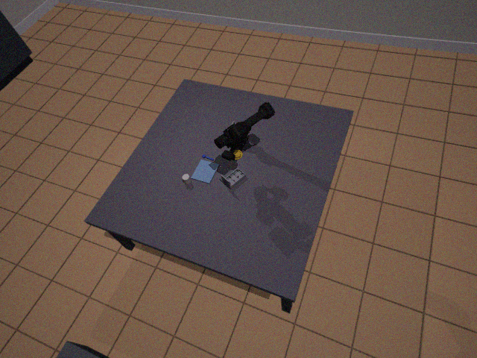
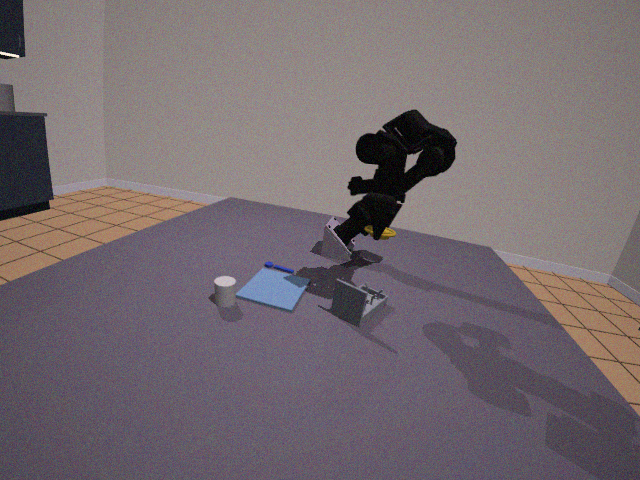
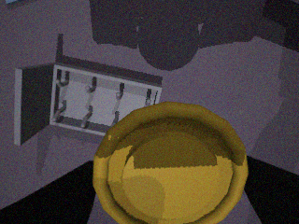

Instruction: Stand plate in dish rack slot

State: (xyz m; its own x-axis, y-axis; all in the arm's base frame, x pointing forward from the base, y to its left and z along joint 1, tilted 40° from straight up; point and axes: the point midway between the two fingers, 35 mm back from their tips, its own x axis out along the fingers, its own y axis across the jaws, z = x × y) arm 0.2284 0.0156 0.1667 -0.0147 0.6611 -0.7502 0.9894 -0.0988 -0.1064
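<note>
My gripper tip is now 70 mm short of the grey dish rack, 10 mm to the left of it and 130 mm above it. Also, from my gripper tip: white cup 180 mm ahead, 280 mm to the right, 130 mm below; light blue mat 80 mm ahead, 210 mm to the right, 150 mm below; yellow plate 10 mm above.
</note>
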